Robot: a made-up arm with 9 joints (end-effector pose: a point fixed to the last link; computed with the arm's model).
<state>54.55 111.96 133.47 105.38 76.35 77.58 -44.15 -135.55 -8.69</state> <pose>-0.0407 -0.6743 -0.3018 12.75 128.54 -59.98</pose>
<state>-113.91 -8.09 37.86 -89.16 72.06 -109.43 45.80 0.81 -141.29</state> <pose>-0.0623 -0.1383 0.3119 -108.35 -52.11 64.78</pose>
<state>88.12 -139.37 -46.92 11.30 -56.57 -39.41 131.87 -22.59 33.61</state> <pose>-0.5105 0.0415 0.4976 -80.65 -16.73 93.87</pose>
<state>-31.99 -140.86 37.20 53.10 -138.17 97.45 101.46 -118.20 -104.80</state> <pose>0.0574 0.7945 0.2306 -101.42 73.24 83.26</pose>
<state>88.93 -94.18 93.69 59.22 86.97 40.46 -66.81 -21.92 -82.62</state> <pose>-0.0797 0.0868 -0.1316 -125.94 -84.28 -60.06</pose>
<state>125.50 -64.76 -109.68 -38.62 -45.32 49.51 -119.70 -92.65 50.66</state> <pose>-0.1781 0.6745 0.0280 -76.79 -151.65 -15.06</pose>
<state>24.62 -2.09 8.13 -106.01 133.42 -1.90 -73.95 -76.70 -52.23</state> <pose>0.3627 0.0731 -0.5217 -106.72 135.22 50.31</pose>
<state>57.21 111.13 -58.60 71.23 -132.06 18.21 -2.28 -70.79 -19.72</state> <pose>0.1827 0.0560 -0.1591 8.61 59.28 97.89</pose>
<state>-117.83 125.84 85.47 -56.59 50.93 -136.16 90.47 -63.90 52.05</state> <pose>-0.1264 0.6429 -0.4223 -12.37 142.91 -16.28</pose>
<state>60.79 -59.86 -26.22 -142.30 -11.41 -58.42 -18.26 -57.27 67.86</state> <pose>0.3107 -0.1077 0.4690 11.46 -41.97 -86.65</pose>
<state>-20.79 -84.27 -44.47 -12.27 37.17 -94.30 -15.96 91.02 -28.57</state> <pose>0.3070 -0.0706 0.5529 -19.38 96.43 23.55</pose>
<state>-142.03 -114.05 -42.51 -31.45 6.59 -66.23 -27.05 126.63 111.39</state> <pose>-0.6323 -0.0416 0.6395 -31.21 -78.93 55.20</pose>
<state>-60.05 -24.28 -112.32 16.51 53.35 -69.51 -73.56 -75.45 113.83</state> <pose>0.1878 -0.7603 -0.2608 -137.46 43.57 -77.55</pose>
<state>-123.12 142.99 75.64 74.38 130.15 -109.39 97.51 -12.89 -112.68</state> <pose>-0.7502 0.0771 -0.0787 -19.39 -110.12 -80.18</pose>
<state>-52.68 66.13 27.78 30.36 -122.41 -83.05 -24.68 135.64 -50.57</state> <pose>-0.4152 0.8715 -0.7675 -85.71 -92.01 -27.76</pose>
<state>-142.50 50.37 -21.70 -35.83 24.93 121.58 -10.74 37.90 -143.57</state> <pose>0.0689 0.0712 -0.3760 5.99 178.57 -6.00</pose>
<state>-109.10 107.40 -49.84 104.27 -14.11 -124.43 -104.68 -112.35 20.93</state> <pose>-0.2587 0.8777 0.5804 5.83 -0.24 152.33</pose>
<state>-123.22 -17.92 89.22 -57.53 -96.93 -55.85 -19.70 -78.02 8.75</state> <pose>0.4743 -0.3222 -0.4275 164.04 -19.43 -51.34</pose>
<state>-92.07 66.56 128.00 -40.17 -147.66 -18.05 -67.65 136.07 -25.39</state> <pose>0.1155 0.3057 -0.8492 -147.49 87.43 24.79</pose>
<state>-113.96 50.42 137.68 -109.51 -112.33 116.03 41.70 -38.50 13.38</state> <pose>0.5031 -0.0358 -0.0270 -138.01 -11.48 -47.28</pose>
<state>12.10 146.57 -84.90 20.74 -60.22 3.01 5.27 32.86 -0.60</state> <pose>0.4576 -0.3219 0.0800 91.34 28.49 115.23</pose>
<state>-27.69 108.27 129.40 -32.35 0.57 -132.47 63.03 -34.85 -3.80</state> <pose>0.3425 0.2194 -0.5557 146.89 58.01 -63.94</pose>
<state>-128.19 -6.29 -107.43 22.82 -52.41 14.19 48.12 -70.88 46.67</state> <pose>-0.1553 0.2102 0.1931 50.91 -134.57 -50.68</pose>
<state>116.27 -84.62 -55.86 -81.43 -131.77 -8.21 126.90 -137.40 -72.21</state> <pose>0.5807 0.3653 0.1593 -86.95 78.75 37.33</pose>
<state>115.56 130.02 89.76 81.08 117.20 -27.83 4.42 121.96 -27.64</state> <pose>0.8660 -0.5093 0.0142 -94.71 82.63 -103.52</pose>
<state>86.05 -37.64 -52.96 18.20 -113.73 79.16 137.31 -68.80 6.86</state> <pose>-0.0333 0.5323 -0.4307 148.97 97.69 7.99</pose>
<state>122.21 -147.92 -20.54 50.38 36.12 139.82 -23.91 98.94 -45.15</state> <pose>0.0800 0.2035 0.0406 -154.94 -18.97 -69.53</pose>
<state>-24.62 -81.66 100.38 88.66 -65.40 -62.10 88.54 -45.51 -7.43</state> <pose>-0.4000 0.1506 -0.0119 41.56 -164.54 26.61</pose>
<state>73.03 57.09 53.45 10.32 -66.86 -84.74 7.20 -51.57 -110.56</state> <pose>0.1819 -0.2790 -0.9093 74.45 -6.13 17.05</pose>
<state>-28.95 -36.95 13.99 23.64 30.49 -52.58 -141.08 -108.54 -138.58</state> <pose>-0.1737 0.3795 0.1485 -78.25 92.79 26.98</pose>
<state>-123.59 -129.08 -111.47 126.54 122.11 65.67 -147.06 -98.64 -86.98</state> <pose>-0.1449 0.4681 -0.1733 131.50 -42.97 -69.32</pose>
